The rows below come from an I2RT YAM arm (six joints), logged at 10 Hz.
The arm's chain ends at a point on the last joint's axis. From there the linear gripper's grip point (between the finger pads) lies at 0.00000 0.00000 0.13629 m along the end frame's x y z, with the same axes.
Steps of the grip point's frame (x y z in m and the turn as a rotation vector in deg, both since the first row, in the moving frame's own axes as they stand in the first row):
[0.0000, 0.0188, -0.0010, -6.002, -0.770, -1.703]
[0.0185, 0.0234, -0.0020, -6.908, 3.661, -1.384]
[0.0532, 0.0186, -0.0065, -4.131, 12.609, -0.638]
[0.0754, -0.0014, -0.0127, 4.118, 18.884, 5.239]
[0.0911, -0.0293, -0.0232, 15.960, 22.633, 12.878]
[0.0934, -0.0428, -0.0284, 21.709, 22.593, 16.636]
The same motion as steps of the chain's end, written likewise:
[0.0016, 0.0045, -0.0002, -6.002, -0.770, -1.703]
[0.0096, 0.0071, -0.0007, -6.908, 3.661, -1.384]
[0.0234, 0.0090, -0.0029, -4.131, 12.609, -0.638]
[0.0309, 0.0062, -0.0050, 4.118, 18.884, 5.239]
[0.0356, 0.0010, -0.0077, 15.960, 22.633, 12.878]
[0.0358, -0.0020, -0.0087, 21.709, 22.593, 16.636]

